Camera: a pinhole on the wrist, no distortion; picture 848 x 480 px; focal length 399.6 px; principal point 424.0 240.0 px. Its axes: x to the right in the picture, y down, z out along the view. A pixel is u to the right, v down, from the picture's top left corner.
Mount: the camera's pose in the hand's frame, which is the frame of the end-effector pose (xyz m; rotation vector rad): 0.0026 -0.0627 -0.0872 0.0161 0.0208 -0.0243
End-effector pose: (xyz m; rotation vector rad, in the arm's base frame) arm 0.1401 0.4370 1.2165 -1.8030 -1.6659 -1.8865
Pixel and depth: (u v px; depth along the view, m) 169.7 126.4 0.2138
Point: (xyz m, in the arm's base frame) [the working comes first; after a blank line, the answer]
In the camera's frame: -0.1361 -0.0608 0.2138

0.1890 0.4984 1.0100
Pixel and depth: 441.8 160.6 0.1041
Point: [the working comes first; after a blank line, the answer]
In the camera's frame: 0.0046 -0.0207 0.1041

0.0928 0.4893 1.1652
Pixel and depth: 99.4 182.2 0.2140
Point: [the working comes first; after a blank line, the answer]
In the camera's frame: -0.1738 -0.0310 0.2140

0.2220 0.4644 1.0018
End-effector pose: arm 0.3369 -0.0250 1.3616 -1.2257 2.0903 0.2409
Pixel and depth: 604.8 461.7 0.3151
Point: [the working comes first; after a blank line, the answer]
In the camera's frame: 0.1426 0.1748 0.3151

0.3094 0.0303 1.0736
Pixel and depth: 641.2 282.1 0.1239
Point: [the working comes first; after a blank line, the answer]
In the camera's frame: 0.0673 0.0131 0.1239

0.3746 -0.0874 1.2978
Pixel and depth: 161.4 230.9 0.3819
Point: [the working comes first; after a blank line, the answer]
In the camera's frame: -0.2510 -0.0087 0.3819

0.6124 0.2469 1.3066
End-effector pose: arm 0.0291 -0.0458 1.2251 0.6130 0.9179 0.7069
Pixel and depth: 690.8 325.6 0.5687
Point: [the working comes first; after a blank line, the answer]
In the camera's frame: 0.3797 0.1218 0.5687

0.5950 0.2013 1.2856
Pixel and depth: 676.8 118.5 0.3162
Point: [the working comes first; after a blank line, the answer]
In the camera's frame: 0.2000 -0.0961 0.3162

0.3556 -0.0309 1.1059
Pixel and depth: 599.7 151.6 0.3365
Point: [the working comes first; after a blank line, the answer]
In the camera's frame: 0.1480 -0.0744 0.3365

0.3466 -0.0597 1.1578
